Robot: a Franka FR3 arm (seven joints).
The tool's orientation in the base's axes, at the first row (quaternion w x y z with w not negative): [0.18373, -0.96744, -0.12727, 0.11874]
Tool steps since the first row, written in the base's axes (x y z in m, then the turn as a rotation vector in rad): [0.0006, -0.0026, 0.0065, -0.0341, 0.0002, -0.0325]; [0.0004, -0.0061, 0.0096, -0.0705, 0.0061, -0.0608]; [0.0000, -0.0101, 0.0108, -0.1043, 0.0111, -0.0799]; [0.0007, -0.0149, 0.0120, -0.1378, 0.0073, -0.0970]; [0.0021, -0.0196, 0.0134, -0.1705, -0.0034, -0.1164]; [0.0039, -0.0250, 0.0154, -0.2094, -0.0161, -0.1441]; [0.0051, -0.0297, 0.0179, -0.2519, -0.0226, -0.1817]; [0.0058, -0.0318, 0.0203, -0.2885, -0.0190, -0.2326]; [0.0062, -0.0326, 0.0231, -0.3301, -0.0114, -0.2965]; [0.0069, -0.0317, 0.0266, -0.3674, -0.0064, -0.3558]
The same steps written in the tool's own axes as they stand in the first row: [-0.0014, 0.0000, -0.0069, -0.0260, 0.0054, 0.0389]; [-0.0031, 0.0019, -0.0108, -0.0533, 0.0037, 0.0765]; [-0.0049, 0.0049, -0.0131, -0.0801, -0.0003, 0.1047]; [-0.0059, 0.0089, -0.0159, -0.1096, 0.0029, 0.1282]; [-0.0062, 0.0129, -0.0191, -0.1399, 0.0134, 0.1513]; [-0.0064, 0.0174, -0.0231, -0.1750, 0.0276, 0.1830]; [-0.0071, 0.0209, -0.0273, -0.2099, 0.0394, 0.2266]; [-0.0075, 0.0220, -0.0303, -0.2340, 0.0484, 0.2839]; [-0.0079, 0.0217, -0.0332, -0.2591, 0.0577, 0.3557]; [-0.0076, 0.0197, -0.0363, -0.2819, 0.0686, 0.4213]
